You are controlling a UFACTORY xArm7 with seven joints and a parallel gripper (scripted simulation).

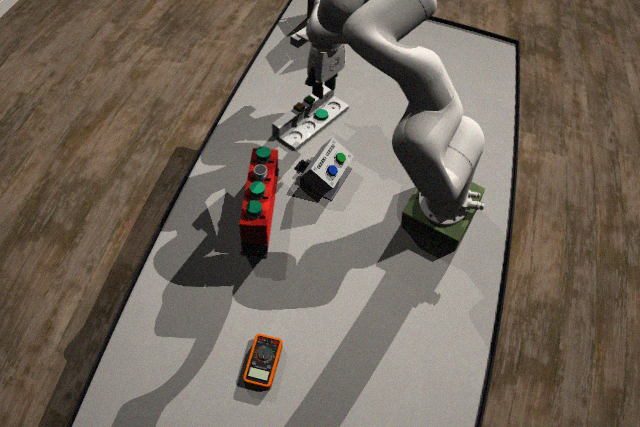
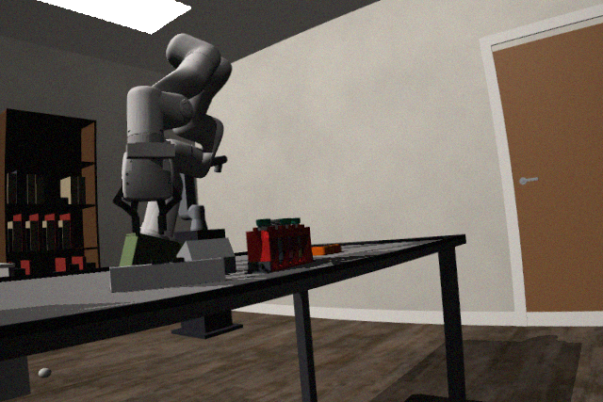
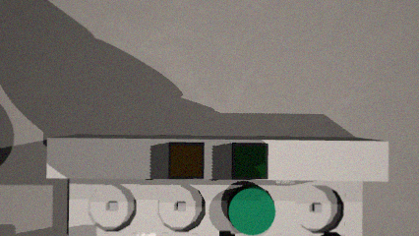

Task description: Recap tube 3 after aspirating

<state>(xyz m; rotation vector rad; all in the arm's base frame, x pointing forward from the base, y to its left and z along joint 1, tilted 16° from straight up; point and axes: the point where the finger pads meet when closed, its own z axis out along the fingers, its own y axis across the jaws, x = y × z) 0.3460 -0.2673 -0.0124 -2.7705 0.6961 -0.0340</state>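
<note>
The blue key is 22 cm to the left of my hand, 8 cm behind it and 5 cm below it. Also, from my hand: key housing (20 cm to the left, 7 cm below, 6 cm behind); green key (18 cm to the left, 9 cm behind, 5 cm below); orange multimeter (72 cm to the left, 11 cm below, 5 cm behind).
</note>
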